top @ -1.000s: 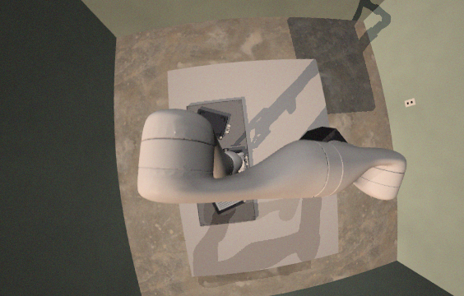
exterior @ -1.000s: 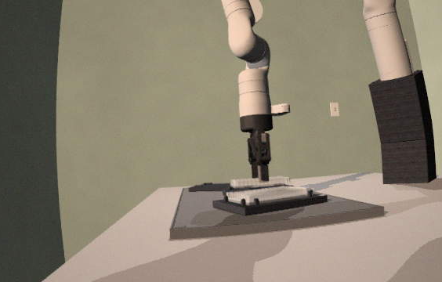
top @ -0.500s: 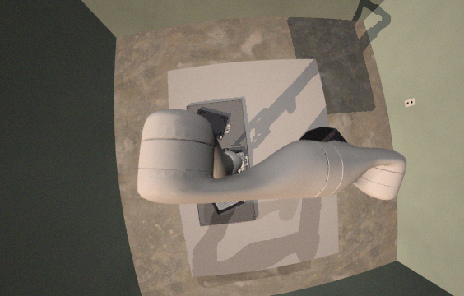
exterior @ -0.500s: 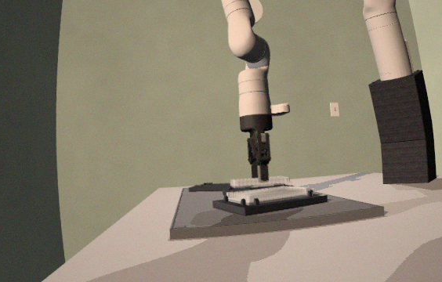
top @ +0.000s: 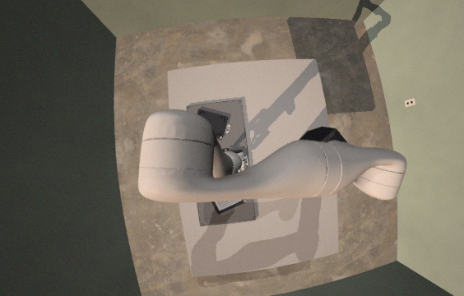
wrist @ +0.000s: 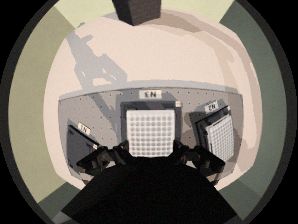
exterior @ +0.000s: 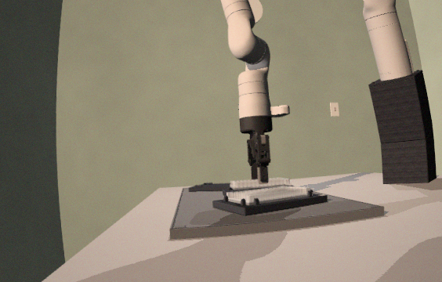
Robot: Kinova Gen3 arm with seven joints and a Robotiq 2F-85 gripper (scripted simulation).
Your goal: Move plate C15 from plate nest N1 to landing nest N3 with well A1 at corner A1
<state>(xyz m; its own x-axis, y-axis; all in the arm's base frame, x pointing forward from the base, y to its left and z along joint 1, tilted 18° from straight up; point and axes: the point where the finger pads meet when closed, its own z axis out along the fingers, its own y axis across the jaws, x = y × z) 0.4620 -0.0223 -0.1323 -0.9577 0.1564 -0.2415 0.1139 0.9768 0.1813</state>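
Right now the landing nest N3 is 3 cm below my hand. Round my hand: nest label: 17 cm to the right, 4 cm behind, 3 cm below; then black nest N2: 18 cm to the left, 4 cm ahead, 3 cm below; then plate nest N1: 22 cm to the right, 4 cm ahead, 3 cm below.
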